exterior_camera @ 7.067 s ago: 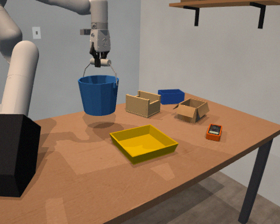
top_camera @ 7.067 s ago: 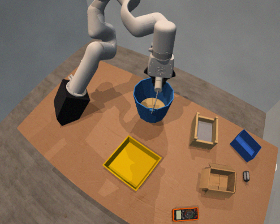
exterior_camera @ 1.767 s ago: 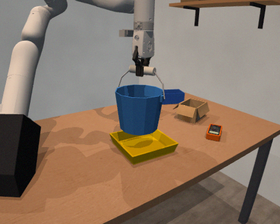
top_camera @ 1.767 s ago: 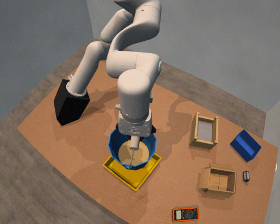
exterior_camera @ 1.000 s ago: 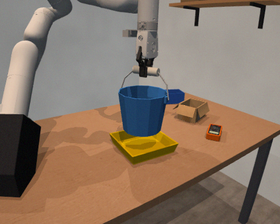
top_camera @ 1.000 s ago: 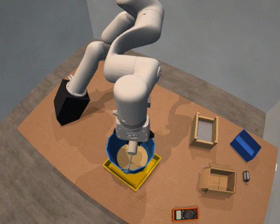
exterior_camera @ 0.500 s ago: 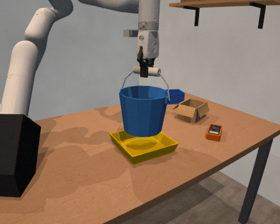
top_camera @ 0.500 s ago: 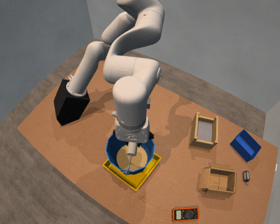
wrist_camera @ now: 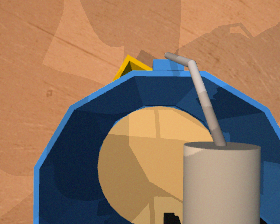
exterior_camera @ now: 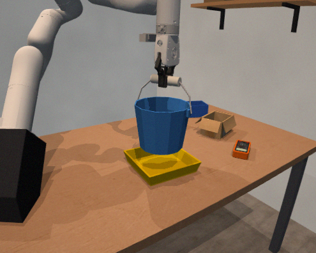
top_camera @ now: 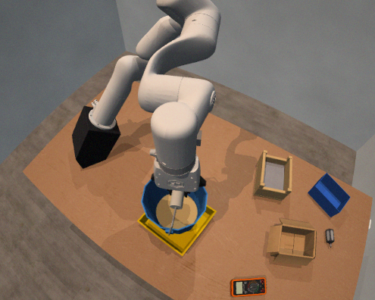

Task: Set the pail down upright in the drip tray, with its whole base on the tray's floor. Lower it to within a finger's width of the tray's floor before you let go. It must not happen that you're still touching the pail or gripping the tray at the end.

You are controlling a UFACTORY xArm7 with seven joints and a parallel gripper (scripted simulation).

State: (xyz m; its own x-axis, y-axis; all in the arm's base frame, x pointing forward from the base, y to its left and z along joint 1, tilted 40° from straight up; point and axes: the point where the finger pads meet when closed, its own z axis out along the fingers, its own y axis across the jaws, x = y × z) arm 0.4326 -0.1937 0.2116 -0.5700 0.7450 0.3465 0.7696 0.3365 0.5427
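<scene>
The blue pail lies 10 cm below my hand, 1 cm to the right of it and 1 cm behind it. The rest, counted from my hand: wooden crate (38 cm to the left, 28 cm below, 17 cm ahead); orange multimeter (37 cm ahead, 31 cm below, 3 cm to the right); yellow drip tray (31 cm below, 1 cm to the right, 1 cm behind).
</scene>
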